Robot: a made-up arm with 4 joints. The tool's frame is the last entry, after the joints. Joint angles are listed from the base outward. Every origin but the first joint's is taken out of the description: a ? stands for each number. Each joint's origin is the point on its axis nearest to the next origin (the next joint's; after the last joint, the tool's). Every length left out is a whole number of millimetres.
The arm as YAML. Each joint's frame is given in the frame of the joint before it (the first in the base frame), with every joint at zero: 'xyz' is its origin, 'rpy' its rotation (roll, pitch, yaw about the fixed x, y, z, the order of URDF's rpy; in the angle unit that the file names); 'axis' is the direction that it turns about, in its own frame. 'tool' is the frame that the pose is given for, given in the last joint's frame.
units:
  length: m
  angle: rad
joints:
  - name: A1
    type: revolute
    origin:
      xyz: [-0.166, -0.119, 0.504]
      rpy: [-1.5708, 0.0, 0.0]
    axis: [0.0, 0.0, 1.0]
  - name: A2
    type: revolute
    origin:
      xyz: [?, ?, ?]
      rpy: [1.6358, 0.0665, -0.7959]
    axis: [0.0, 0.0, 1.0]
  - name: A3
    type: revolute
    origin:
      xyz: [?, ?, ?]
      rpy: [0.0, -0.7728, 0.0]
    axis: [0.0, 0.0, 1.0]
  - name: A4
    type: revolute
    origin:
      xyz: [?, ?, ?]
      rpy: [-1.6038, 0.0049, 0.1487]
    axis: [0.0, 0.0, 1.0]
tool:
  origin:
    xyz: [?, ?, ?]
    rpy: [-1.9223, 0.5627, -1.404]
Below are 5 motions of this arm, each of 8 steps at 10 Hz.
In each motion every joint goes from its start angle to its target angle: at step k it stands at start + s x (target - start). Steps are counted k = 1, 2, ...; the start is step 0. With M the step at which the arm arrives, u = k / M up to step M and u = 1 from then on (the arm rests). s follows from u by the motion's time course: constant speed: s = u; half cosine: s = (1 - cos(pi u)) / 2; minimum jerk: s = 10 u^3 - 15 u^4 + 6 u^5.
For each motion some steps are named. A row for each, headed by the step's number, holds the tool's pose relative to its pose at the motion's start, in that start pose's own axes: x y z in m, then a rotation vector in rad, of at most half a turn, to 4 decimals.
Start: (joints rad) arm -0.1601 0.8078 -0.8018 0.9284
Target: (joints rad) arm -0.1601 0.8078 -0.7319 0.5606
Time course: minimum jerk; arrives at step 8
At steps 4, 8:
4: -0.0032 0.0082 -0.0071 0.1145 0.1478 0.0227
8: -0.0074 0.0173 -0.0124 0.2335 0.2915 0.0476

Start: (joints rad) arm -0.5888 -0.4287 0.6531 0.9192
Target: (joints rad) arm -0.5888 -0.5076 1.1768 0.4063
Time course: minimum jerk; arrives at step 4
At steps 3, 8:
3: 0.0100 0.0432 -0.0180 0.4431 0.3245 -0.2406
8: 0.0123 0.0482 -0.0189 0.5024 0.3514 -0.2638

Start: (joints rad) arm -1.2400 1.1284 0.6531 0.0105
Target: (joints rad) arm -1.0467 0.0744 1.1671 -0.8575
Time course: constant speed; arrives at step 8
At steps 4, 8:
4: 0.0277 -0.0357 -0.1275 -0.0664 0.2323 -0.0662
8: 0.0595 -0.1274 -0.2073 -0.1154 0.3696 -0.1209

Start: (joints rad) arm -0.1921 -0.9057 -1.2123 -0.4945
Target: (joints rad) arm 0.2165 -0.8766 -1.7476 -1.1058
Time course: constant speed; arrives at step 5
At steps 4, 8:
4: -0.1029 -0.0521 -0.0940 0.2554 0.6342 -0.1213
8: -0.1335 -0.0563 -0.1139 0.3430 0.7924 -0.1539

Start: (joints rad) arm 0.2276 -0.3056 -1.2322 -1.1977
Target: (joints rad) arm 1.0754 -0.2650 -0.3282 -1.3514
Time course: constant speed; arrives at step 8
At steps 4, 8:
4: -0.0299 0.0401 -0.0133 0.4597 -0.4679 0.1458
8: -0.0875 0.0719 -0.0033 0.7142 -1.0502 0.2914

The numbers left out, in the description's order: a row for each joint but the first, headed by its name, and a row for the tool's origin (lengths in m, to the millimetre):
A2: -0.206 -0.158 0.0
A3: 0.109 -0.179 0.0
A4: -0.103 -0.026 0.0
tool: -0.017 -0.059 0.0

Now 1 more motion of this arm.
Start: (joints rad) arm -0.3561 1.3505 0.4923 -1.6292
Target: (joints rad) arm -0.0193 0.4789 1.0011 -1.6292
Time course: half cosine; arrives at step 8
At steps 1, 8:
1: 0.0078 -0.0053 0.0013 0.0001 -0.0092 -0.0184
8: 0.1182 -0.1873 0.0635 -0.2103 -0.3007 -0.4395

